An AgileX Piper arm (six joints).
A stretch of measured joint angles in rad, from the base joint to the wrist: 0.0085 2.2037 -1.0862 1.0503 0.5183 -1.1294; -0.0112 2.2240 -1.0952 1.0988 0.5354 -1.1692; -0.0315 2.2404 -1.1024 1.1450 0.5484 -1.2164; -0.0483 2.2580 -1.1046 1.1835 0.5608 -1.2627; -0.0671 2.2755 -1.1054 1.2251 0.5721 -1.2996; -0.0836 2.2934 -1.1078 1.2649 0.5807 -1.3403; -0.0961 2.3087 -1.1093 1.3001 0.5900 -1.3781; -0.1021 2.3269 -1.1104 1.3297 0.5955 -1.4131; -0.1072 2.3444 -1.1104 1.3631 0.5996 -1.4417; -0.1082 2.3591 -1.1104 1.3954 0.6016 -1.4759; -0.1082 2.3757 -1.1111 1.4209 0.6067 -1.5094; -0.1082 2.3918 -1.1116 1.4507 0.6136 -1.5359; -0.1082 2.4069 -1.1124 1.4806 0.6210 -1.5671; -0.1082 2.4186 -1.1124 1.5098 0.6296 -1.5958; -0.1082 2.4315 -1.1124 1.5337 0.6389 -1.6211; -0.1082 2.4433 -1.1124 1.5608 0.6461 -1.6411; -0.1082 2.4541 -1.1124 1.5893 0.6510 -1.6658; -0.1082 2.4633 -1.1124 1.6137 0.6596 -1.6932; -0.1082 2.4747 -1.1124 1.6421 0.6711 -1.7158; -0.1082 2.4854 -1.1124 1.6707 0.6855 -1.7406; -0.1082 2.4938 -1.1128 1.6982 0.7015 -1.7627
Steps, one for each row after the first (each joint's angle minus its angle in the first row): -0.0197 0.0203 -0.0090 0.0485 0.0171 -0.0398; -0.0400 0.0367 -0.0162 0.0947 0.0301 -0.0870; -0.0568 0.0543 -0.0184 0.1332 0.0425 -0.1333; -0.0756 0.0718 -0.0192 0.1748 0.0538 -0.1702; -0.0921 0.0897 -0.0216 0.2146 0.0624 -0.2109; -0.1046 0.1050 -0.0231 0.2498 0.0717 -0.2487; -0.1106 0.1232 -0.0242 0.2794 0.0772 -0.2837; -0.1157 0.1407 -0.0242 0.3128 0.0813 -0.3123; -0.1167 0.1554 -0.0242 0.3451 0.0833 -0.3465; -0.1167 0.1720 -0.0249 0.3706 0.0884 -0.3800; -0.1167 0.1881 -0.0254 0.4004 0.0953 -0.4065; -0.1167 0.2032 -0.0262 0.4303 0.1027 -0.4377; -0.1167 0.2149 -0.0262 0.4595 0.1113 -0.4664; -0.1167 0.2278 -0.0262 0.4834 0.1206 -0.4917; -0.1167 0.2396 -0.0262 0.5105 0.1278 -0.5117; -0.1167 0.2504 -0.0262 0.5390 0.1327 -0.5364; -0.1167 0.2596 -0.0262 0.5634 0.1413 -0.5638; -0.1167 0.2710 -0.0262 0.5918 0.1528 -0.5864; -0.1167 0.2817 -0.0262 0.6204 0.1672 -0.6112; -0.1167 0.2901 -0.0266 0.6479 0.1832 -0.6333
